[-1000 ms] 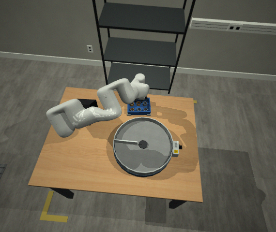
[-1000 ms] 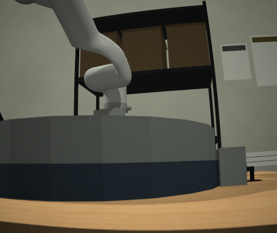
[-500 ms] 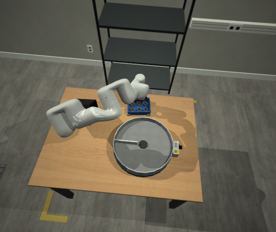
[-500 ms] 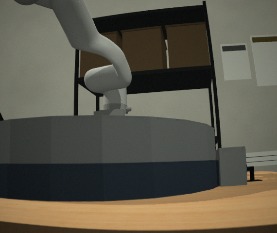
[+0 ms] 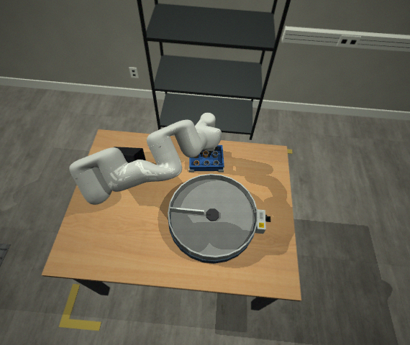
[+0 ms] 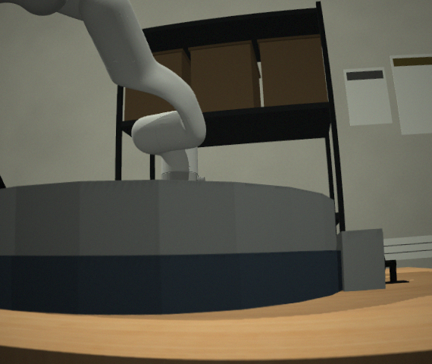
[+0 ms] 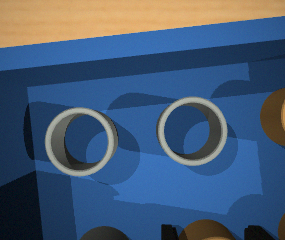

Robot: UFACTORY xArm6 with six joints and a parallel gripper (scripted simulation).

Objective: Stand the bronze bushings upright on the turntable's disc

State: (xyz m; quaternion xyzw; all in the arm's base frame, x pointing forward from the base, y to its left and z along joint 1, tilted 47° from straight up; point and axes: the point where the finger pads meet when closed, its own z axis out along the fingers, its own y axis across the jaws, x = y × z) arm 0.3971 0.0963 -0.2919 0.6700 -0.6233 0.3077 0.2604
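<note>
The blue crate is 10 mm ahead of my hand, 30 mm to the right of it and 10 mm below it. Also, from my hand: turntable 100 mm ahead, 380 mm to the right, 20 mm above; grey turntable disc 80 mm ahead, 380 mm to the right, 20 mm above.
</note>
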